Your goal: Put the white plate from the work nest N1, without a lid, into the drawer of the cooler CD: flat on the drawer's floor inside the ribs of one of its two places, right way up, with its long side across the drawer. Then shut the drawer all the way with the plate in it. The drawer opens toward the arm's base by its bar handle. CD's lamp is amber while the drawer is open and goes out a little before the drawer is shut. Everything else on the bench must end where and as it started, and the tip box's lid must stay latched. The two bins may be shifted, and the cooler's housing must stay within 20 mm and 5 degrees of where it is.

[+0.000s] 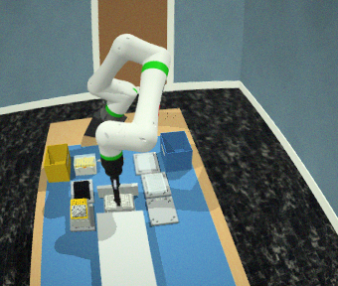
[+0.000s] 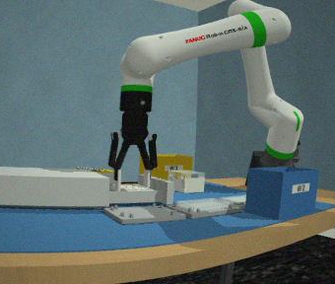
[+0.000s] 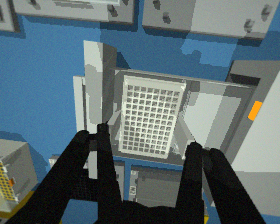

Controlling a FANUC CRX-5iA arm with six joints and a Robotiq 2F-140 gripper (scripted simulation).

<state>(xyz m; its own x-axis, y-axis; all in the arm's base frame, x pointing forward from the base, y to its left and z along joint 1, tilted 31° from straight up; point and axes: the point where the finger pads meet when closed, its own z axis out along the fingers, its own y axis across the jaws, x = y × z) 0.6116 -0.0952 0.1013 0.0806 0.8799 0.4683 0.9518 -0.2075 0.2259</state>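
Right now my hand is 20 mm above the white plate. From my hand the other things lie so: drawer (30 mm below, 30 mm ahead); then grey work nest N1 (180 mm to the left, 70 mm ahead, 50 mm below); then yellow rack (200 mm to the right, 40 mm ahead).
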